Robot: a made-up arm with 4 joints. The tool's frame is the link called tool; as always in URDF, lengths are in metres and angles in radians. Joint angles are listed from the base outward. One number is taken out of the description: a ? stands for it. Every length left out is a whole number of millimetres.
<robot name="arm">
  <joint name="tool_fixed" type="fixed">
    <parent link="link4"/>
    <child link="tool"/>
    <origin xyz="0 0.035 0.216"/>
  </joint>
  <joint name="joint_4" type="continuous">
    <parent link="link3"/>
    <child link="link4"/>
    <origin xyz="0.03 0 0.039"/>
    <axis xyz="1 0 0"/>
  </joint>
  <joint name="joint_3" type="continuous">
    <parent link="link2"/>
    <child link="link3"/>
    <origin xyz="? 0.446 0"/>
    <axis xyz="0 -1 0"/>
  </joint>
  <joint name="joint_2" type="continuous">
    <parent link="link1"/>
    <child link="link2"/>
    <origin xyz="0 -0.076 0.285"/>
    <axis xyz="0 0 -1"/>
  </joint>
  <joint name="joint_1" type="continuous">
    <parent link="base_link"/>
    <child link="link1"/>
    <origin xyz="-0.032 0 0.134"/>
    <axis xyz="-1 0 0"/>
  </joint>
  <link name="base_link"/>
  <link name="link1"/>
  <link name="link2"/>
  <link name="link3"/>
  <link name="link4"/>
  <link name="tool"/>
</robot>
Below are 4 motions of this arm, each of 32 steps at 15 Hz.
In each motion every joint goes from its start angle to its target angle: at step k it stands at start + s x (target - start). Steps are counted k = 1, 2, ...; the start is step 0. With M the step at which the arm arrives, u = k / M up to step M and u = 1 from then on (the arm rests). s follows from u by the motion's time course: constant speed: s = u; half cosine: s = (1 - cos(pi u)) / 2; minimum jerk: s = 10 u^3 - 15 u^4 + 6 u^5.
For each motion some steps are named. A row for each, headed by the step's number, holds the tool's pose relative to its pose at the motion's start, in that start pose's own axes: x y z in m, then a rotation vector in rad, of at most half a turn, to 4 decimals.
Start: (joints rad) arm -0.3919 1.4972 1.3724 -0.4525
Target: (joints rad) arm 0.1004 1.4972 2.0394 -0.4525
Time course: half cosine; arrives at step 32
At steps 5, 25, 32:
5: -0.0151 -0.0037 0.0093 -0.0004 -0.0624 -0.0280
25: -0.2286 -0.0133 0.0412 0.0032 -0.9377 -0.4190
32: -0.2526 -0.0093 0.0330 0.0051 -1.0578 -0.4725

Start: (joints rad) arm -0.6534 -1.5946 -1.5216 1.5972
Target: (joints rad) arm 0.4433 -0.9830 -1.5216 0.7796
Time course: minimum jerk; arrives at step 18
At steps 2, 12, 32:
2: 0.0004 0.0069 0.0003 -0.0024 -0.0004 -0.0126
12: 0.2919 0.3373 0.0662 -0.1618 0.0474 -0.8716
32: 0.4222 0.3435 0.0987 -0.1995 0.0858 -1.1039

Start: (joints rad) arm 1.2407 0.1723 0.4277 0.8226
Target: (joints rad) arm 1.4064 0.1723 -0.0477 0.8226
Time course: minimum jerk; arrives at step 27
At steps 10, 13, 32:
10: 0.0187 0.0045 -0.0251 -0.0408 0.0928 -0.0771
13: 0.0319 0.0059 -0.0452 -0.0723 0.1588 -0.1362
32: 0.0634 0.0008 -0.1050 -0.1616 0.3262 -0.3057

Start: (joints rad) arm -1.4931 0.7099 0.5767 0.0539
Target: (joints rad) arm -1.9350 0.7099 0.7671 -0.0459
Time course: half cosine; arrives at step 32
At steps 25, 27, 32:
25: 0.1335 -0.1441 0.0191 0.1458 0.0859 -0.1826
27: 0.1411 -0.1536 0.0183 0.1537 0.0918 -0.1947
32: 0.1493 -0.1639 0.0171 0.1621 0.0984 -0.2080

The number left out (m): 0.022
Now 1 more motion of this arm.
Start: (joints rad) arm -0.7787 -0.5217 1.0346 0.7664
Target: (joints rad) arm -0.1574 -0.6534 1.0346 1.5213
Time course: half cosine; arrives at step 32
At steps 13, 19, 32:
13: -0.0111 -0.0377 -0.0757 0.2105 0.2170 0.0260
19: -0.0286 -0.0739 -0.1430 0.3796 0.3992 -0.0039
32: -0.0673 -0.1235 -0.2271 0.5759 0.6151 -0.1039

